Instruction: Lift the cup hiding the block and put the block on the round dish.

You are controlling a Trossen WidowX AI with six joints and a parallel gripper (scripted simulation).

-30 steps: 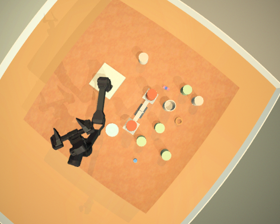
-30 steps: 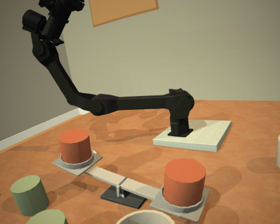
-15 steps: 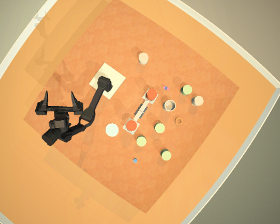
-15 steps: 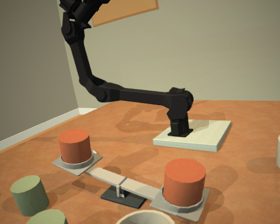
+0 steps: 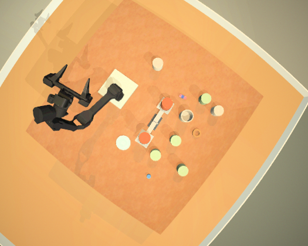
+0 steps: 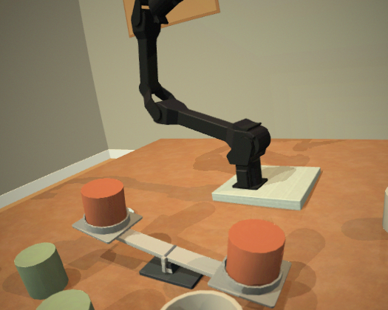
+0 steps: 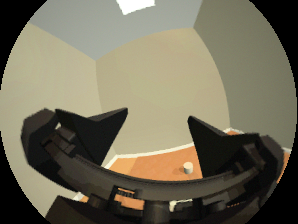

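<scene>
My gripper tip is now 500 mm above the grey block, 310 mm short of it and 170 mm to the right of it. Round my gripper tip: balance: 500 mm below, 330 mm ahead, 40 mm to the left; beige cup: 500 mm below, 460 mm ahead, 200 mm to the left; round white dish: 540 mm below, 250 mm ahead, 210 mm to the right.
</scene>
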